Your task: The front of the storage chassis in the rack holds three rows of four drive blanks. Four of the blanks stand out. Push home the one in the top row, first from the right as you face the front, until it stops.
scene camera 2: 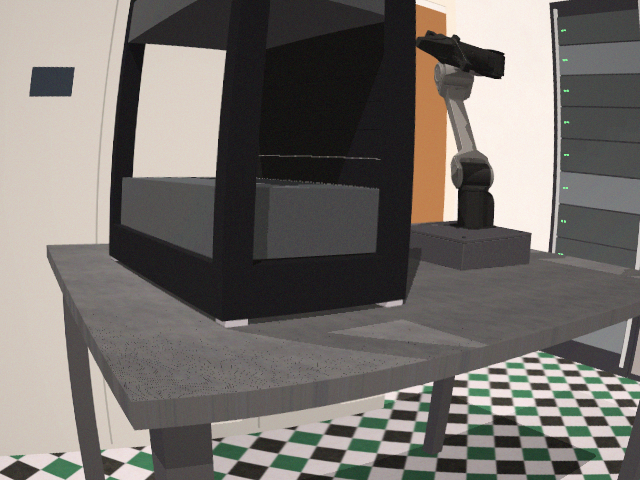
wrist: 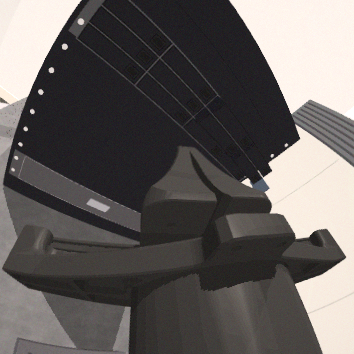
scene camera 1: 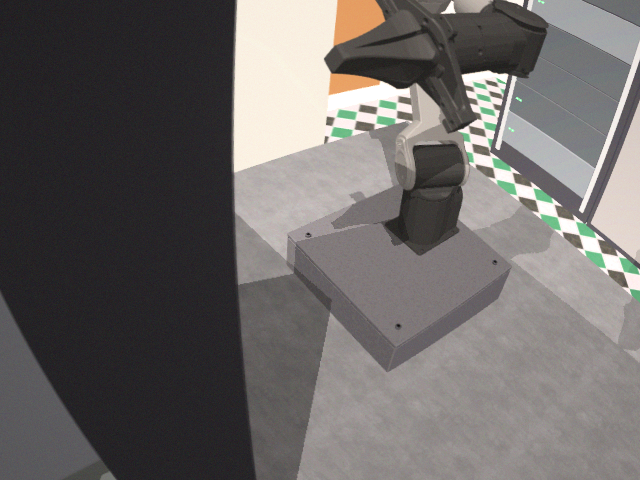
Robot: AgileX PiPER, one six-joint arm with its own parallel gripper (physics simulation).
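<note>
The chassis front with its rows of dark drive blanks (wrist: 170, 80) runs slantwise across the upper part of the wrist view. The right end of the top row (wrist: 260, 163) is dark and strongly foreshortened, so how far its first blank from the right stands out is hard to tell. My gripper (scene camera 1: 329, 59) (scene camera 2: 419, 41) (wrist: 183, 157) is shut and empty, its fingertips together, in the air before the rack and apart from it. In the wrist view the fingers overlap the area below the rows and hide part of the lower front. The scene cameras do not show the blanks.
The black rack (scene camera 1: 129, 206) (scene camera 2: 242, 155) stands on the grey table (scene camera 1: 465, 413) (scene camera 2: 310, 382). Its post fills the left of scene camera 1. A lighter grey unit (scene camera 2: 320, 222) sits low in it. The arm's base block (scene camera 1: 403, 289) (scene camera 2: 491, 250) is beside the rack. A server cabinet (scene camera 2: 554, 129) stands behind.
</note>
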